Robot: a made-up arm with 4 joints.
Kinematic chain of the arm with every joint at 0, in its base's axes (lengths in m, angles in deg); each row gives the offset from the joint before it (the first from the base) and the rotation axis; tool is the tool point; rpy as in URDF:
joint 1: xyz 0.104 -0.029 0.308 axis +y
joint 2: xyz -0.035 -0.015 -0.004 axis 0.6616 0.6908 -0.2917
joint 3: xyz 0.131 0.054 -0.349 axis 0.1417 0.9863 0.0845
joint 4: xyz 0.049 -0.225 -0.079 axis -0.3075 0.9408 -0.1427
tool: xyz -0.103 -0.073 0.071 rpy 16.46 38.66 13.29
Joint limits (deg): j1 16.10..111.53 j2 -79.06..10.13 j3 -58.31..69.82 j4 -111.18..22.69
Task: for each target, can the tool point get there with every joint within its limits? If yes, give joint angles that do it. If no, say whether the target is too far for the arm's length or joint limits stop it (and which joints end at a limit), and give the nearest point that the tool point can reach.
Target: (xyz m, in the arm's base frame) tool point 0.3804 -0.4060 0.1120
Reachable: yes | joints 34.39 -63.07 -5.54 -37.36
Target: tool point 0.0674 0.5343 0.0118
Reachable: no: joint limits stop it (at a limit: joint 1, joint 2, joint 3, joint 4) | nearest point -0.0291 -0.2239 -0.0270 | short by 0.765 m
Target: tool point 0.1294 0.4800 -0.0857
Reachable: no: joint limits stop it (at a limit: joint 1, joint 2, joint 3, joint 4) | nearest point 0.1948 -0.1969 -0.1859 | short by 0.687 m
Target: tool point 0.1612 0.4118 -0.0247
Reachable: no: joint limits stop it (at a limit: joint 1, joint 2, joint 3, joint 4) | nearest point 0.1948 -0.1969 -0.1859 | short by 0.631 m
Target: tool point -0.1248 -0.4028 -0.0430
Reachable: yes | joints 64.52 -23.81 -3.27 -59.14
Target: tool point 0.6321 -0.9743 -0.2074
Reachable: no: too far | nearest point 0.4243 -0.4449 -0.0091 | short by 0.602 m
